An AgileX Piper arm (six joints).
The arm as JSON. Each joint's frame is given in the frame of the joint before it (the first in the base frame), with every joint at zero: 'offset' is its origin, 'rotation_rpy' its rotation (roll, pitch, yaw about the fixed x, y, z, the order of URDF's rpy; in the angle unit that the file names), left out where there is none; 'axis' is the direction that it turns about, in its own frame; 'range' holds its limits. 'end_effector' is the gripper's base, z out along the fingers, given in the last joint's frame.
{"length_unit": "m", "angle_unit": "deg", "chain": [
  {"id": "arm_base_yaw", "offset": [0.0, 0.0, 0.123], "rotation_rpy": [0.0, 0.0, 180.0], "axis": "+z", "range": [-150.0, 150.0]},
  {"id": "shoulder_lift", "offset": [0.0, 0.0, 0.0], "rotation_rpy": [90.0, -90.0, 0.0], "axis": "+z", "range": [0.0, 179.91]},
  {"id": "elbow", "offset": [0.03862, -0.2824, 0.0], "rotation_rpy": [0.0, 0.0, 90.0], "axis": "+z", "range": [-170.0, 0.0]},
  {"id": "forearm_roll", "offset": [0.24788, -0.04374, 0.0], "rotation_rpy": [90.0, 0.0, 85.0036], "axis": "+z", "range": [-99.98, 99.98]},
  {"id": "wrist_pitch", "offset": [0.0, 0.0, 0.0], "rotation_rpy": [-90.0, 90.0, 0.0], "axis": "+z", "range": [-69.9, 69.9]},
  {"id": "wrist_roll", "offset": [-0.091, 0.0, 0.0], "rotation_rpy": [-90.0, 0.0, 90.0], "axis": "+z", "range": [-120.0, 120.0]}
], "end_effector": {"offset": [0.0, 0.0, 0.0], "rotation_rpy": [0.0, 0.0, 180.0]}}
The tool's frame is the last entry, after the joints.
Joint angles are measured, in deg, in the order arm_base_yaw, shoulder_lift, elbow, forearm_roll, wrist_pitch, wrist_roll. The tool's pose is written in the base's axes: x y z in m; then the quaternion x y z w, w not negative. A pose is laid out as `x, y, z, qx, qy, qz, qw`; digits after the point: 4 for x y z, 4 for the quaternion.
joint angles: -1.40 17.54 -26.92 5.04 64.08 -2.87
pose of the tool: 0.0387, 0.0062, 0.2594, -0.0076, 0.9379, 0.0309, 0.3455
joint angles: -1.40 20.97 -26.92 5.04 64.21 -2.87
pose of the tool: 0.0467, 0.0061, 0.2567, -0.0065, 0.9481, 0.0318, 0.3162
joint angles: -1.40 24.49 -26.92 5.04 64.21 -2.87
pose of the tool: 0.0548, 0.0059, 0.2536, -0.0053, 0.9574, 0.0327, 0.2870
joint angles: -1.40 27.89 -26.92 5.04 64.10 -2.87
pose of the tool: 0.0626, 0.0057, 0.2502, -0.0040, 0.9652, 0.0335, 0.2594
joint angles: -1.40 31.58 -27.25 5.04 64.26 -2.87
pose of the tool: 0.0707, 0.0055, 0.2475, -0.0029, 0.9727, 0.0344, 0.2296
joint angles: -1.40 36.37 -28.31 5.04 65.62 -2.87
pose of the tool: 0.0803, 0.0053, 0.2457, -0.0022, 0.9819, 0.0358, 0.1862
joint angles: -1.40 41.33 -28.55 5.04 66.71 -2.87
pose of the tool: 0.0894, 0.0052, 0.2390, -0.0009, 0.9900, 0.0373, 0.1363
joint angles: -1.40 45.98 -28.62 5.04 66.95 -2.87
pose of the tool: 0.0983, 0.0050, 0.2316, 0.0006, 0.9948, 0.0384, 0.0945
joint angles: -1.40 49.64 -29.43 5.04 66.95 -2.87
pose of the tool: 0.1069, 0.0047, 0.2288, 0.0016, 0.9968, 0.0390, 0.0698
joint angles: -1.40 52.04 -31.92 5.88 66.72 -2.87
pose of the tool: 0.1177, 0.0057, 0.2356, 0.0041, 0.9963, 0.0458, 0.0728
